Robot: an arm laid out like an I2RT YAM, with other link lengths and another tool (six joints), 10 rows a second.
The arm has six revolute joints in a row. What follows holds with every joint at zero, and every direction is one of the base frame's.
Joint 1 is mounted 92.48 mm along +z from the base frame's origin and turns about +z.
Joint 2 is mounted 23.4 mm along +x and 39.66 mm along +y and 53.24 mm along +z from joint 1 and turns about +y.
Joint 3 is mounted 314.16 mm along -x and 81.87 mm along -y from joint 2 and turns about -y.
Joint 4 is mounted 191.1 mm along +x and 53.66 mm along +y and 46.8 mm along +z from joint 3 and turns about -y.
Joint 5 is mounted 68.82 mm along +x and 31.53 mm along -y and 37.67 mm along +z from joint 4 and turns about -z.
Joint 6 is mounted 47.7 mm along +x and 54.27 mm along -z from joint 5 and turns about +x.
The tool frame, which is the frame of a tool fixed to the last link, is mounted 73 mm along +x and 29 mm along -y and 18 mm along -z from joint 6; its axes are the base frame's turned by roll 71.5, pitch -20.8 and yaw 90 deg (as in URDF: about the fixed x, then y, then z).
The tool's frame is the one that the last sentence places.
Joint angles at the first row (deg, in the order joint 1, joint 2, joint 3, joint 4, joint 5, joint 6):
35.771, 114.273, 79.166, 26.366, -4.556, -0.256
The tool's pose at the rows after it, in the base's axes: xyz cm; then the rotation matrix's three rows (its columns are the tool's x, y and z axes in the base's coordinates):
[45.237 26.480 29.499], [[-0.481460 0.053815 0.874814], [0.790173 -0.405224 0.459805], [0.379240 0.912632 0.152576]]
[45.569 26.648 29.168], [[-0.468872 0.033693 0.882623], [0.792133 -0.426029 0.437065], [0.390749 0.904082 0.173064]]
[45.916 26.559 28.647], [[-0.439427 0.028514 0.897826], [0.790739 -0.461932 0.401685], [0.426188 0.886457 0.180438]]
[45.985 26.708 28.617], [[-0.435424 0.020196 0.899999], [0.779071 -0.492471 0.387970], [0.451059 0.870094 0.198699]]
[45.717 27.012 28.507], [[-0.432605 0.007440 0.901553], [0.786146 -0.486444 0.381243], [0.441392 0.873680 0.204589]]
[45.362 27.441 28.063], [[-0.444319 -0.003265 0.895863], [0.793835 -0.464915 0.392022], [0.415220 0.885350 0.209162]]
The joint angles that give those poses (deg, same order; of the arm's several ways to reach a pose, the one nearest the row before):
35.901, 115.167, 79.781, 27.054, 1.094, 1.898
36.122, 116.154, 79.277, 29.819, 2.472, 2.693
36.078, 117.064, 78.840, 31.884, 3.999, 5.035
36.205, 117.411, 78.260, 34.107, 4.438, 6.515
36.959, 117.509, 77.722, 34.990, 5.762, 5.974
37.753, 117.836, 76.577, 36.494, 6.327, 4.349

